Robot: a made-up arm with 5 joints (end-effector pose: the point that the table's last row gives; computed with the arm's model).
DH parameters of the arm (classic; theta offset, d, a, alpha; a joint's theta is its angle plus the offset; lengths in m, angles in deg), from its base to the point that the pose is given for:
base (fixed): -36.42 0 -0.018 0
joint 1: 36.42 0.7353 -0.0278 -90
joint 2: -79.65 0 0.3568 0
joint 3: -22.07 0 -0.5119 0
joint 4: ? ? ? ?
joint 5: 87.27 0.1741 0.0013 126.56
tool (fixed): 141.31 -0.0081 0 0
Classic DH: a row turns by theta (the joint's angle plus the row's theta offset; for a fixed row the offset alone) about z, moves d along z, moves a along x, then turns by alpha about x.
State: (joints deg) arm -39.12 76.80 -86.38 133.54 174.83
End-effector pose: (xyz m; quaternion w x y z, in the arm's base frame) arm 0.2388 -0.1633 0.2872 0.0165 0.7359 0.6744 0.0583
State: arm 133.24 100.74 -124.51 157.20 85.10
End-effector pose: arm -0.2987 0.2827 0.2292 0.5745 0.0657 -0.8135 0.0623
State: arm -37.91 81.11 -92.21 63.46 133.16
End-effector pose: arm 0.3560 -0.2509 0.0579 0.4950 0.5057 0.5183 0.4802
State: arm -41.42 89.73 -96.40 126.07 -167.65
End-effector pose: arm 0.2107 -0.1523 0.1819 0.0681 0.6883 0.7193 -0.0647
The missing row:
joint 4: -78.28 0.027 -0.1134 90
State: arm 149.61 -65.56 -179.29 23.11 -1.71
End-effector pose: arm 0.8570 -0.5338 1.1115 0.7262 -0.4700 -0.4846 0.1301
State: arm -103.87 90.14 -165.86 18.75 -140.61
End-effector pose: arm -0.2355 -1.0090 0.6400 0.7713 0.0269 -0.2585 -0.5810
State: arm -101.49 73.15 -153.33 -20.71 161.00
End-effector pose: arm -0.1895 -0.9677 0.9324 0.8320 -0.4273 0.0857 -0.3433
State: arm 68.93 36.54 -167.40 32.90 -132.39
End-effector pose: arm 0.2107 0.6805 1.5173 0.5079 0.4191 -0.2893 0.6947
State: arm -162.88 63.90 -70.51 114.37 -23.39
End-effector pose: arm -0.2634 -0.0984 0.2878 0.6960 -0.3438 -0.3595 0.5179
